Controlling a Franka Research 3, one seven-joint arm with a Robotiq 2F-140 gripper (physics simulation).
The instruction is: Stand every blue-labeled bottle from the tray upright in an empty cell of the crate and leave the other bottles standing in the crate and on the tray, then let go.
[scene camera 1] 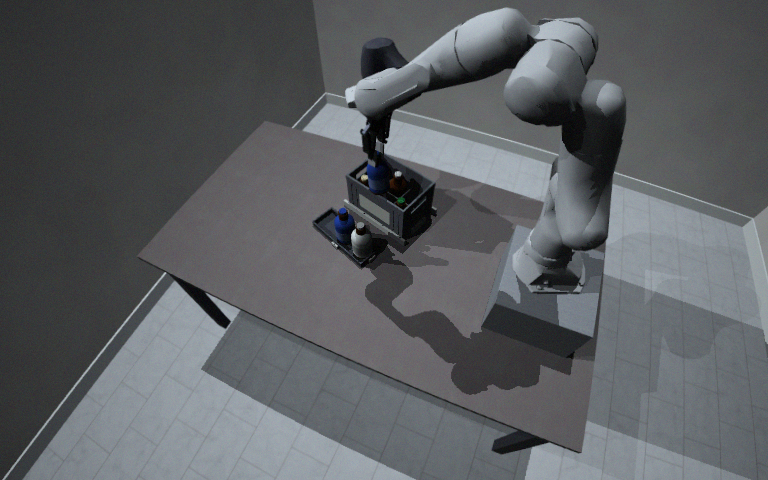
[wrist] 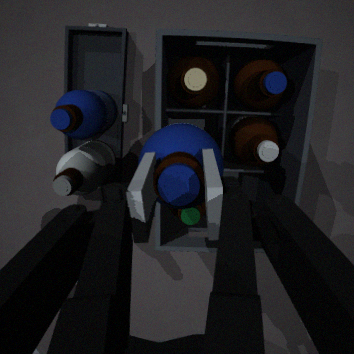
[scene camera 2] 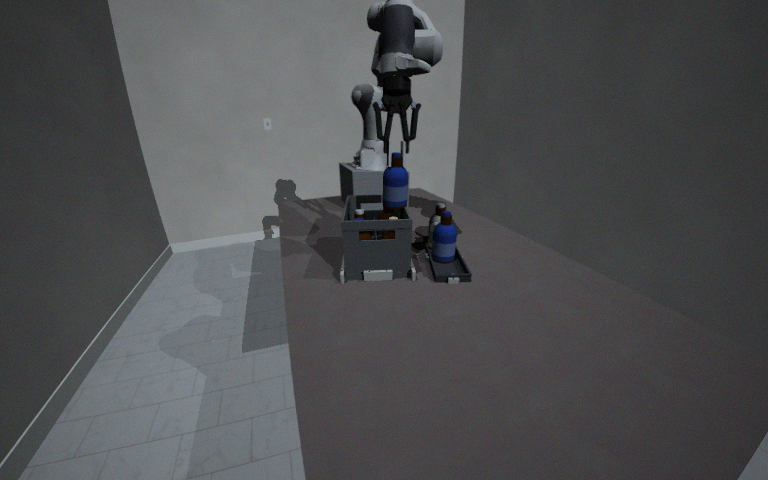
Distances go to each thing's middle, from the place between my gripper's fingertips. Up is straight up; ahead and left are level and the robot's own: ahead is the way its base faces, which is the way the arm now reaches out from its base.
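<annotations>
Cream-capped bottle [wrist: 192, 81], counted from my hand: 60 mm ahead, 50 mm to the right, 210 mm below.
</annotations>
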